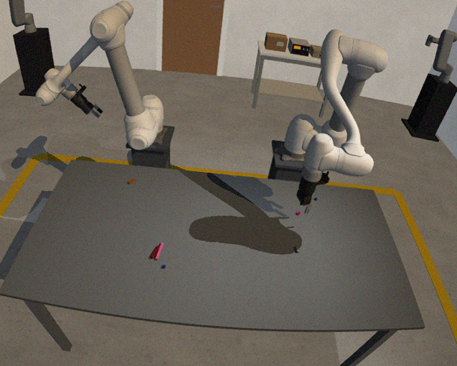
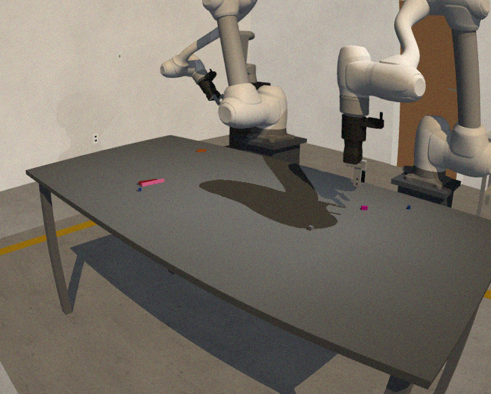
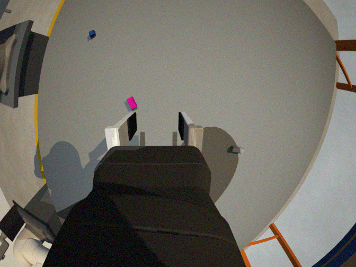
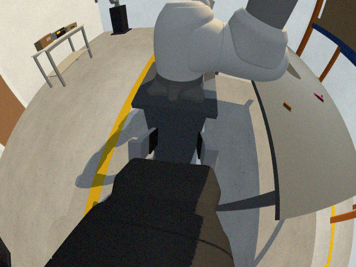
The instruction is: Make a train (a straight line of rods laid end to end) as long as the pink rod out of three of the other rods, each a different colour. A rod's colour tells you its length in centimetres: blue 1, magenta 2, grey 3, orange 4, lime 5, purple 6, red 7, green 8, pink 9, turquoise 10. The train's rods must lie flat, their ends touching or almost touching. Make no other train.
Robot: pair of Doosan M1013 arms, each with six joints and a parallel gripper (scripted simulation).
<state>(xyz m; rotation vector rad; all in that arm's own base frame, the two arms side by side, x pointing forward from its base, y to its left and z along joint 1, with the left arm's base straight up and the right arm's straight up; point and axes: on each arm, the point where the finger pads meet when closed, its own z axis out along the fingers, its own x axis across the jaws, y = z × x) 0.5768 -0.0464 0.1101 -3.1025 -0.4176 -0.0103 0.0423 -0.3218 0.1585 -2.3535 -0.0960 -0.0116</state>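
Now: the grey rod 180 mm ahead of my left hand, 110 mm below it and 30 mm to the right of it. Round my left hand: magenta rod (110 mm below, 50 mm behind); then red rod (650 mm to the right, 300 mm ahead, 110 mm below); then pink rod (640 mm to the right, 290 mm ahead, 110 mm below).
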